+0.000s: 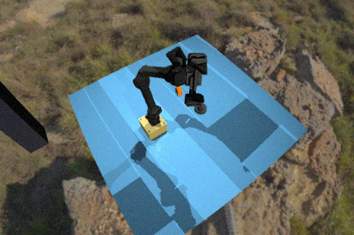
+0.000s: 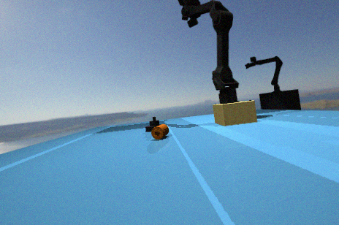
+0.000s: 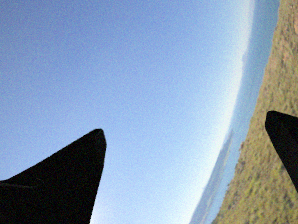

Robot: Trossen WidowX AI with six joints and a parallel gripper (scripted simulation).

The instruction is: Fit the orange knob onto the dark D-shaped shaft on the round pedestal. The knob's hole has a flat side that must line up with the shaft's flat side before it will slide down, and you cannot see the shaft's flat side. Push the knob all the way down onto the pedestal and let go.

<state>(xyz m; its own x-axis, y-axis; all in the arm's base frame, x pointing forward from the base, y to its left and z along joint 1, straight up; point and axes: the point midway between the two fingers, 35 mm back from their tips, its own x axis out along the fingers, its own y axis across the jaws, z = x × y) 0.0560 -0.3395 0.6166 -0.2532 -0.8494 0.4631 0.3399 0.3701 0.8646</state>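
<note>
My gripper tip is now 250 mm short of the orange knob, 520 mm to the right of it and 700 mm above it. Round my gripper tip: pedestal 280 mm ahead, 310 mm to the left, 690 mm below.
</note>
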